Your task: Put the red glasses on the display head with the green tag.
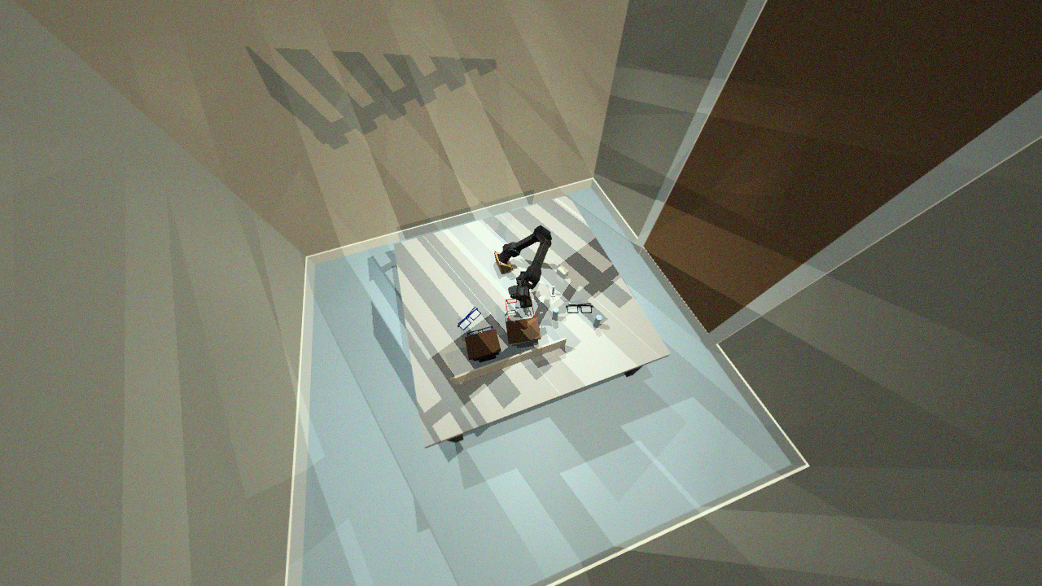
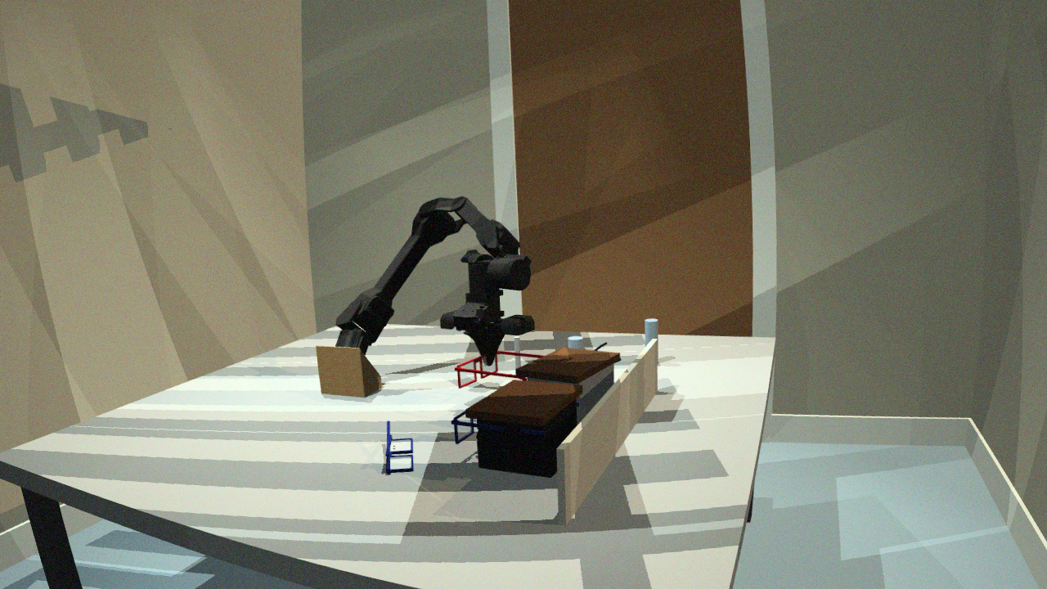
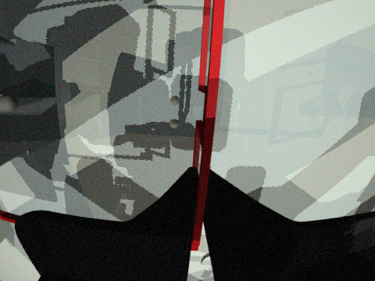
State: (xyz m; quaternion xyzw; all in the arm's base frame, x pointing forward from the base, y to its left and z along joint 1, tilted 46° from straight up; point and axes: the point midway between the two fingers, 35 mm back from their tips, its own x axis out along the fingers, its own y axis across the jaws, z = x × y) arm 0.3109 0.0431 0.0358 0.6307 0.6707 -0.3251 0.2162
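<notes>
Right now my gripper tip is 17 cm short of the display head, 6 cm to the left of it and 1 cm above it. Also, from my gripper tip: thin post (2 cm behind, 18 cm to the left, 5 cm below); then beige board (32 cm ahead, 16 cm to the right, 2 cm below).
</notes>
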